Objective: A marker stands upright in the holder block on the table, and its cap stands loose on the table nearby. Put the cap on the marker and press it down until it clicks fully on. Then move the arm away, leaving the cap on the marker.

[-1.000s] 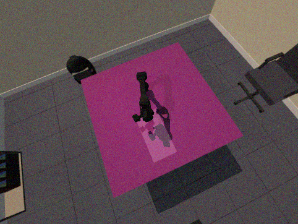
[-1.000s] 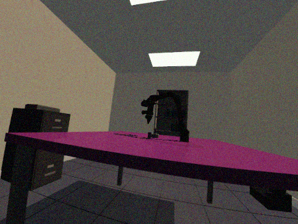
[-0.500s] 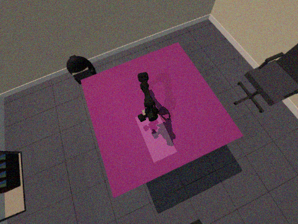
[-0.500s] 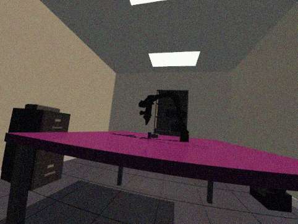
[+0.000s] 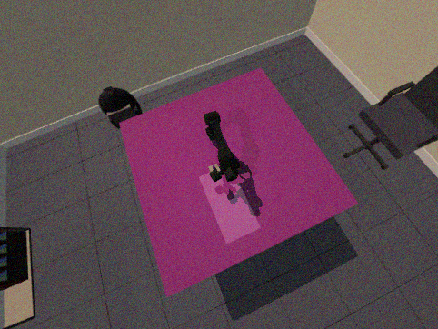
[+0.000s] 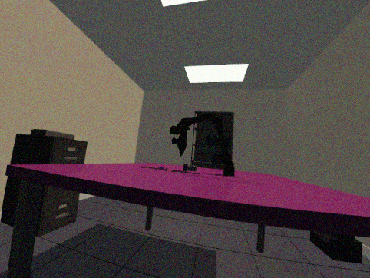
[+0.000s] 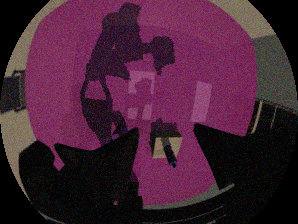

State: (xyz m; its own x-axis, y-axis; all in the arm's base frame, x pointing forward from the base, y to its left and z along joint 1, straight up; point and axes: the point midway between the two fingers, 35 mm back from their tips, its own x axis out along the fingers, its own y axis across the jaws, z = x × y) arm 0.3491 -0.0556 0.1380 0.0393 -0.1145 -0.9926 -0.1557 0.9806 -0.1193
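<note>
Now: the holder block 9 cm below my gripper tip, 9 cm behind it and 4 cm to the right of it.
</note>
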